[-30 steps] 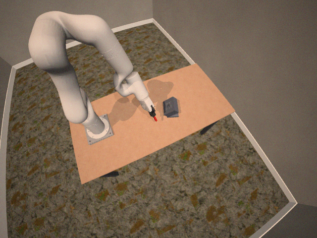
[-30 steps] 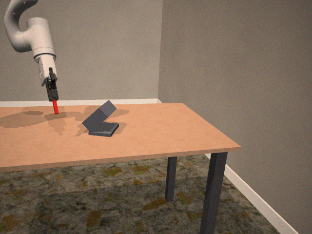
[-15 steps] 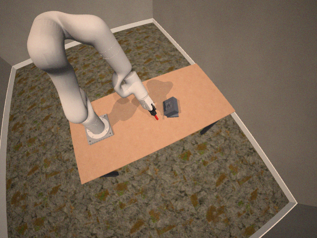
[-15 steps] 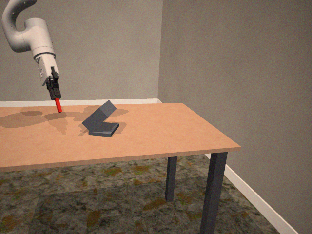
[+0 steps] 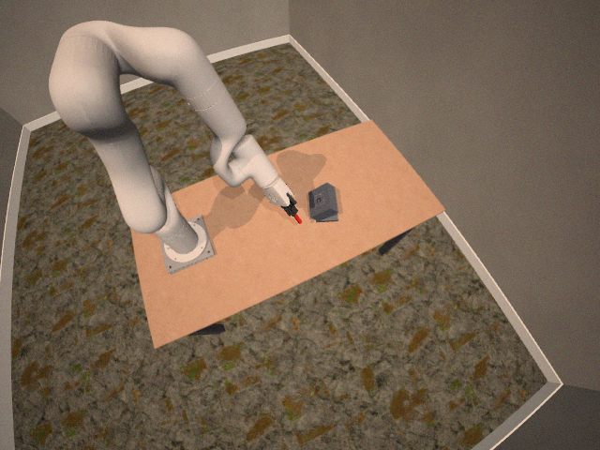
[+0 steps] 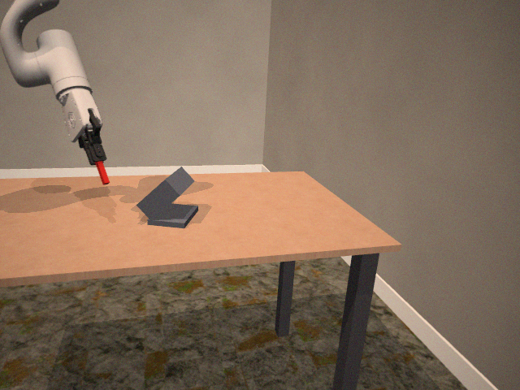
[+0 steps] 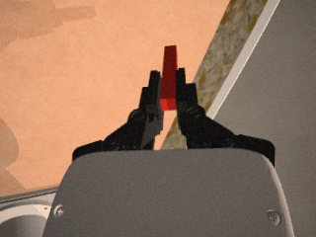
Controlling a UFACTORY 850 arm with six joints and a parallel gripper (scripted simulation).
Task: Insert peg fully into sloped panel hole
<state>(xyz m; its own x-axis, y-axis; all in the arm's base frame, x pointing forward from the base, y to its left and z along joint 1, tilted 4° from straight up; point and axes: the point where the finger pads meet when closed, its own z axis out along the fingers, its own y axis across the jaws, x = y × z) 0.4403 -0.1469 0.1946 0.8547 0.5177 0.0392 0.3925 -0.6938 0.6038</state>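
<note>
Right now my hand is 18 cm short of the grey base, 2 cm to the right of it and 18 cm above it. From my hand the other things lie so: red peg 1 cm ahead, 2 cm to the right, 3 cm below.
</note>
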